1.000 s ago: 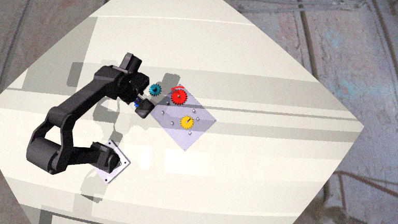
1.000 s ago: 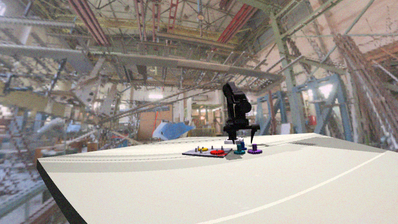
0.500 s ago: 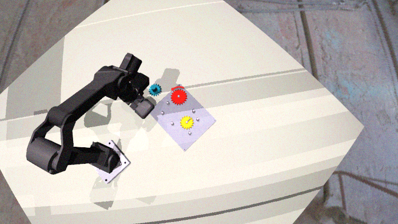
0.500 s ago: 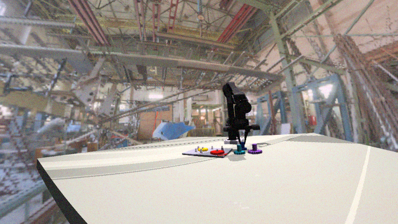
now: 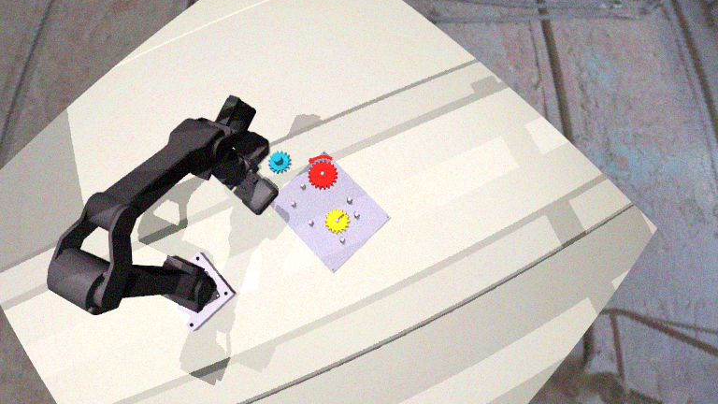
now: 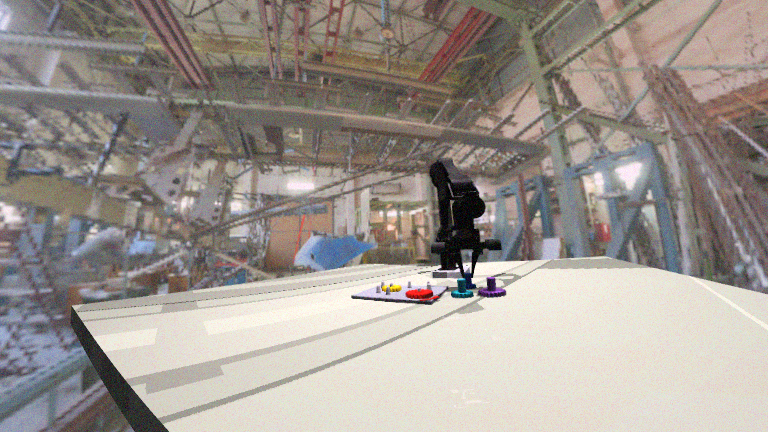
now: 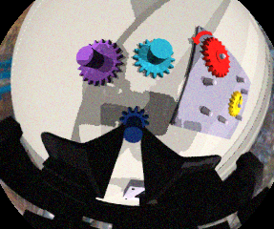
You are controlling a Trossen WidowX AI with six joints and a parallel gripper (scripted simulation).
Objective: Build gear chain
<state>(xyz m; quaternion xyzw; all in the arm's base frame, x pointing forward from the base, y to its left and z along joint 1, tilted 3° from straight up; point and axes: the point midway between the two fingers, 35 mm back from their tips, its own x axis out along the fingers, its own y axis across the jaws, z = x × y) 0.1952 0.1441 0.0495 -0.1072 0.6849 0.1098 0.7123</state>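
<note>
Now: gripper tip 15 cm short of the red gear, 7 cm to the left of it and 1 cm above it. From my gripper tip the other things lie so: teal gear 9 cm ahead, 2 cm to the left, 1 cm below; purple gear 8 cm to the left, 5 cm ahead, 1 cm below; blue gear 1 cm below.
</note>
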